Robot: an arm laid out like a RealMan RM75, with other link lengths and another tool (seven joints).
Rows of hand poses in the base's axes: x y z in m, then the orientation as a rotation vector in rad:
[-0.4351, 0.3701, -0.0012, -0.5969, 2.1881, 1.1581]
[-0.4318, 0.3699, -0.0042, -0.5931, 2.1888, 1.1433]
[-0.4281, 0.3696, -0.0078, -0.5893, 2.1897, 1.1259]
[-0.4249, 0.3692, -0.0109, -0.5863, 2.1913, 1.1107]
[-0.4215, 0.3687, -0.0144, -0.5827, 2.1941, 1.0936]
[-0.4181, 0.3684, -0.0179, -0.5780, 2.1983, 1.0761]
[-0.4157, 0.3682, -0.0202, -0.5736, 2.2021, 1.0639]
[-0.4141, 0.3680, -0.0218, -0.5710, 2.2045, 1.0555]
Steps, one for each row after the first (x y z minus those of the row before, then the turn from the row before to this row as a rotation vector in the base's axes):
[0.0033, -0.0002, -0.0030, -0.0073, -0.0058, -0.0082]
[0.0037, -0.0003, -0.0036, -0.0088, -0.0068, -0.0092]
[0.0032, -0.0004, -0.0031, -0.0082, -0.0053, -0.0077]
[0.0034, -0.0005, -0.0035, -0.0097, -0.0050, -0.0086]
[0.0034, -0.0003, -0.0035, -0.0103, -0.0038, -0.0094]
[0.0024, -0.0002, -0.0023, -0.0073, -0.0017, -0.0072]
[0.0016, -0.0002, -0.0016, -0.0051, -0.0014, -0.0047]

